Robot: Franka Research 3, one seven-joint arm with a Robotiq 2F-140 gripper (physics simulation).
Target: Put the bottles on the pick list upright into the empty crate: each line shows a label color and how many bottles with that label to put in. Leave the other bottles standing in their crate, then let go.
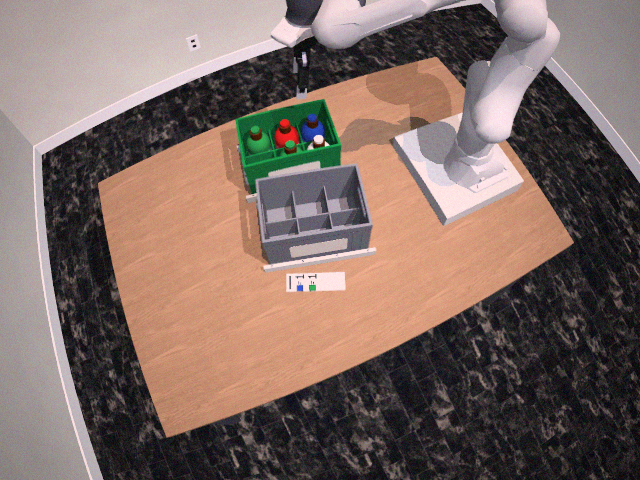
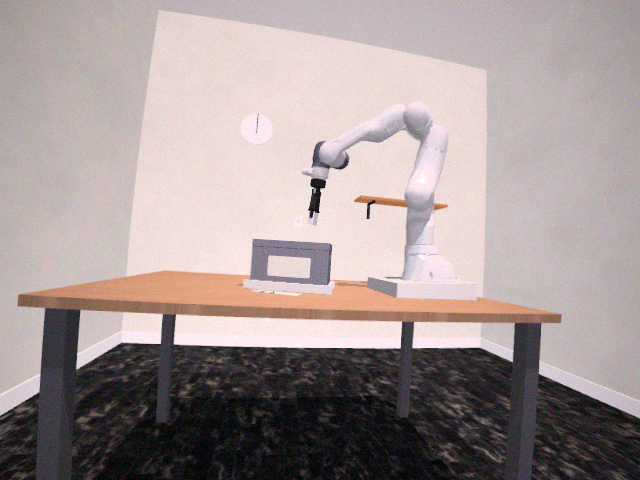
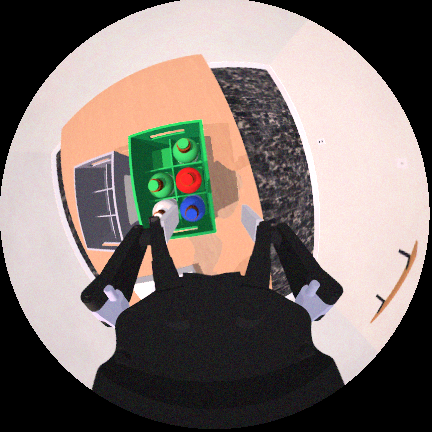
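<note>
The green crate (image 1: 255,174) (image 3: 142,155) holds upright bottles: a blue one (image 1: 312,130) (image 3: 192,207), a red one (image 1: 285,136) (image 3: 188,180), a white one (image 1: 317,140) (image 3: 163,206), and two green ones, one in the far-row corner (image 1: 257,142) (image 3: 185,150) and one in the near row (image 1: 290,146) (image 3: 160,185). The grey divided crate (image 1: 277,251) (image 2: 320,266) (image 3: 87,187) is empty. The pick list (image 1: 330,281) (image 2: 283,293) shows blue 1 and green 1. My gripper (image 1: 301,94) (image 2: 312,220) (image 3: 209,212) is open and empty, above and behind the blue bottle's end of the green crate.
A white strip (image 1: 320,259) (image 2: 286,286) lies along the grey crate's front. The two crates stand close together. The robot's white base plate (image 1: 449,209) (image 2: 434,290) is to their right on the wooden table (image 1: 206,335) (image 2: 155,297). The table's back edge runs behind the green crate.
</note>
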